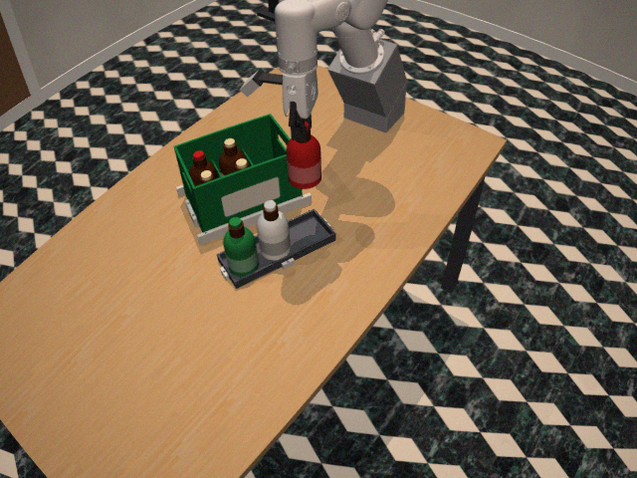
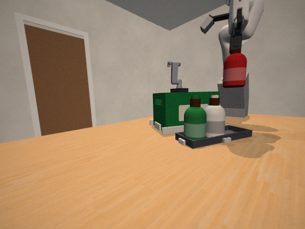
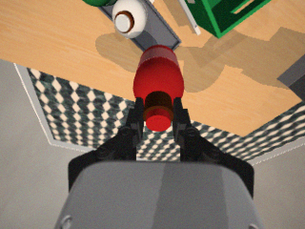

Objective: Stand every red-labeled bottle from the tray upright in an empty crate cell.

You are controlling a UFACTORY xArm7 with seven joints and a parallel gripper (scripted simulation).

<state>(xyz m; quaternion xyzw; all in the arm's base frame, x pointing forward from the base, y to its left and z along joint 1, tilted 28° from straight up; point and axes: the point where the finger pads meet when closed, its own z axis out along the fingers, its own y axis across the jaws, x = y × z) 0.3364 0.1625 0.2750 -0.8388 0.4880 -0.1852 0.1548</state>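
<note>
The red-labeled bottle lies 7 cm below my hand. Also, from my hand: tray: 32 cm below, 8 cm ahead, 2 cm to the right; green bottle: 25 cm below, 17 cm ahead, 4 cm to the right; white bottle: 25 cm below, 9 cm ahead, 2 cm to the right.
</note>
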